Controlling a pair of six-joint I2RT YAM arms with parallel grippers.
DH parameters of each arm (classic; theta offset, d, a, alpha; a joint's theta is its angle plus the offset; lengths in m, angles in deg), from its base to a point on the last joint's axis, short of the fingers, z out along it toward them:
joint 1: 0 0.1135 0.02 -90
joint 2: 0 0 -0.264 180
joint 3: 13.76 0 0.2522 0
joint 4: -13.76 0 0.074 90
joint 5: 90 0 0 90
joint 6: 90 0.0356 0 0
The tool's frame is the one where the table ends.
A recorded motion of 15 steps. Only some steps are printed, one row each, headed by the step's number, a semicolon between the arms.
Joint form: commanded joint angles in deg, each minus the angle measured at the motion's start. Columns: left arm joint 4, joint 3, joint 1, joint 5, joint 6, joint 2; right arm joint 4, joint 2, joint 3, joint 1, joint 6, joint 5.
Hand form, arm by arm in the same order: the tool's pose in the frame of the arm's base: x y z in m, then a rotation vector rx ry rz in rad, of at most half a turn. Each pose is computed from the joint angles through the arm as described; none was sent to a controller.
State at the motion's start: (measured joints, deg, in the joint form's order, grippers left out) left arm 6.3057 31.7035 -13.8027 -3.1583 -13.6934 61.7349; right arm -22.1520 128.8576 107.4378 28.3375 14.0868 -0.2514
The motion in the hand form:
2: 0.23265 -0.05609 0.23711 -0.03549 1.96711 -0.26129; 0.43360 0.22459 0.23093 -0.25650 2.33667 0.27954
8: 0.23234 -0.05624 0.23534 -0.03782 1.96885 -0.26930; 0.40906 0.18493 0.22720 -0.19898 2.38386 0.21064
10: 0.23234 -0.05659 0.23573 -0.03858 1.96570 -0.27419; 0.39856 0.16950 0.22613 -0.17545 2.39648 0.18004
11: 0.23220 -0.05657 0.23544 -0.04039 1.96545 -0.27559; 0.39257 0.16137 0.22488 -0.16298 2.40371 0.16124
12: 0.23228 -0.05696 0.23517 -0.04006 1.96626 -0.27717; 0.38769 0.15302 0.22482 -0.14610 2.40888 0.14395
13: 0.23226 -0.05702 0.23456 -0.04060 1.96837 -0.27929; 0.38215 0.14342 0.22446 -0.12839 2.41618 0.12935
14: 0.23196 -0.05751 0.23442 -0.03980 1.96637 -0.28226; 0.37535 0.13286 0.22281 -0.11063 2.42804 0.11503
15: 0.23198 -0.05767 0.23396 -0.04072 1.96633 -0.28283; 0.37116 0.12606 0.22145 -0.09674 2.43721 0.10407
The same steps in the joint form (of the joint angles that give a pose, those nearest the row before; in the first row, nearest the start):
2: 0.71 0.75 -0.26 -0.27 -0.14 -0.02; -0.82 -7.08 -6.52 -0.68 -0.57 4.04
8: 1.07 0.39 -0.28 -0.01 -0.46 0.05; 0.26 -15.12 -18.50 -3.62 -0.88 5.21
10: 1.25 0.39 -0.34 0.08 -0.63 0.03; 0.70 -18.27 -22.93 -4.84 -1.14 5.86
11: 1.34 0.31 -0.35 0.08 -0.74 0.01; 0.94 -19.94 -25.34 -5.48 -1.32 6.31
12: 1.39 0.29 -0.43 0.08 -0.81 0.08; 1.01 -21.47 -27.30 -6.25 -1.40 6.72
13: 1.40 0.22 -0.44 0.17 -0.90 0.14; 1.04 -23.16 -29.47 -7.19 -1.51 6.88
14: 1.59 0.11 -0.57 0.17 -0.98 0.09; 1.05 -25.01 -32.02 -8.25 -1.68 6.91
15: 1.73 0.03 -0.61 0.13 -1.05 0.15; 0.94 -26.11 -33.54 -8.97 -1.72 7.00

